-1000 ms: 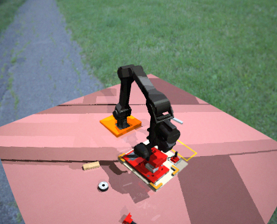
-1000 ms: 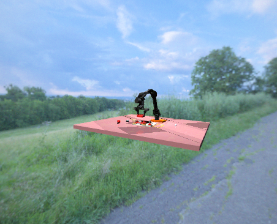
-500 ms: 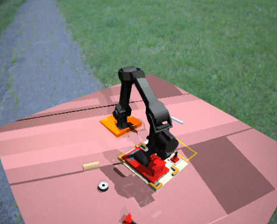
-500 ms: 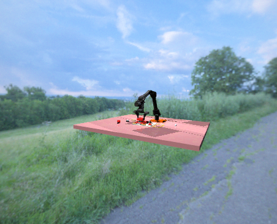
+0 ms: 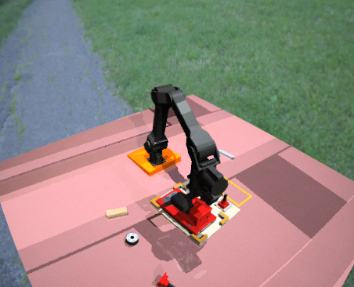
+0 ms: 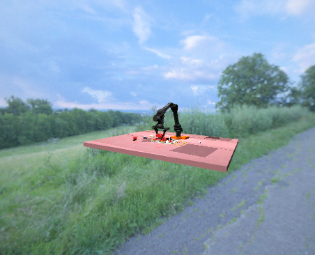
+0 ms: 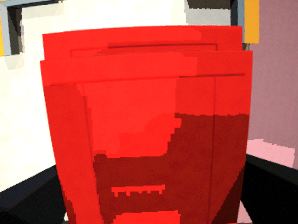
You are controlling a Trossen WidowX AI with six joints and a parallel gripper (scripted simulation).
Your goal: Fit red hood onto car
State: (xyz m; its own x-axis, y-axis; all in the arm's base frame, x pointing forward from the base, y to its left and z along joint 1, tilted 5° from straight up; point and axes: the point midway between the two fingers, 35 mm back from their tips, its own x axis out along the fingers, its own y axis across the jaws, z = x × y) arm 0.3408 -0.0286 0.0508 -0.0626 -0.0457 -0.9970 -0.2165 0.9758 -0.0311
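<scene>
Now: gripper tip 3 cm above the engine block. The rest, counted from my gripper tip: red hood: 1 cm above; grey bar: 24 cm behind, 35 cm to the left, 5 cm below; wooden block: 15 cm behind, 23 cm to the right, 5 cm below.
</scene>
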